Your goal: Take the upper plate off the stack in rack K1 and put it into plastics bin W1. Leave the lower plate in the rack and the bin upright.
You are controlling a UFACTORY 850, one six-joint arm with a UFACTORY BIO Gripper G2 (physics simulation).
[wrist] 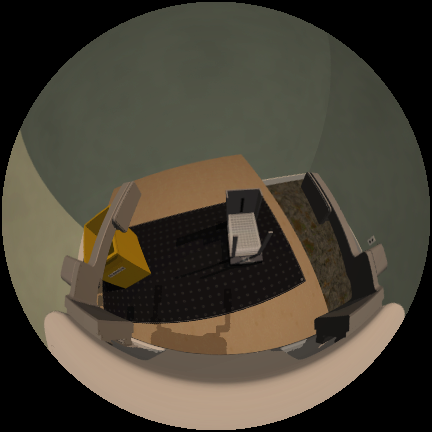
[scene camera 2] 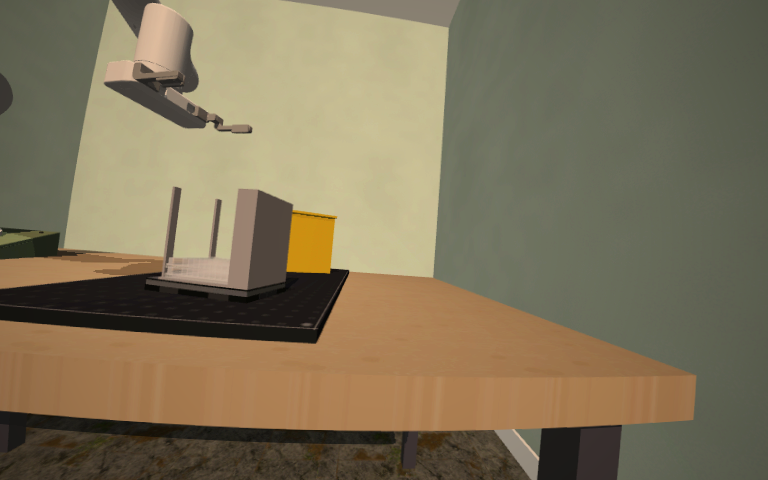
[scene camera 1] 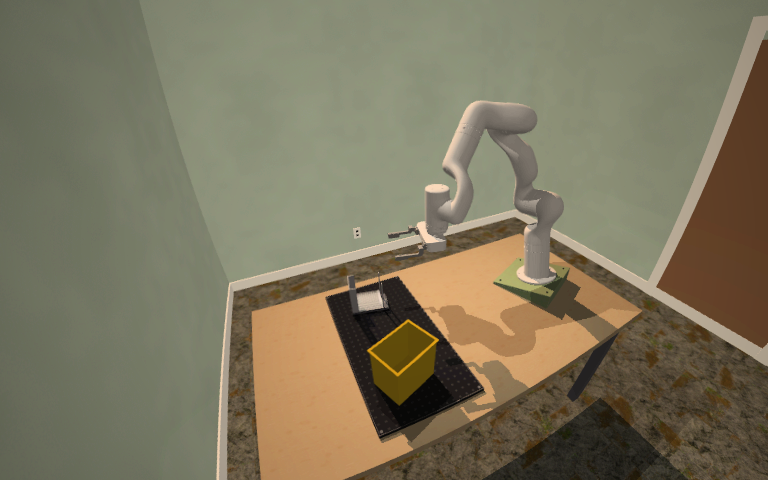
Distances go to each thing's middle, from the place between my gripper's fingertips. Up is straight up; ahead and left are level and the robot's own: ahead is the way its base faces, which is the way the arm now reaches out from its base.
Right now the yellow bin W1 [scene camera 1: 401, 362] is 310 mm to the left of my hand, 240 mm below it and 120 mm ahead of it.
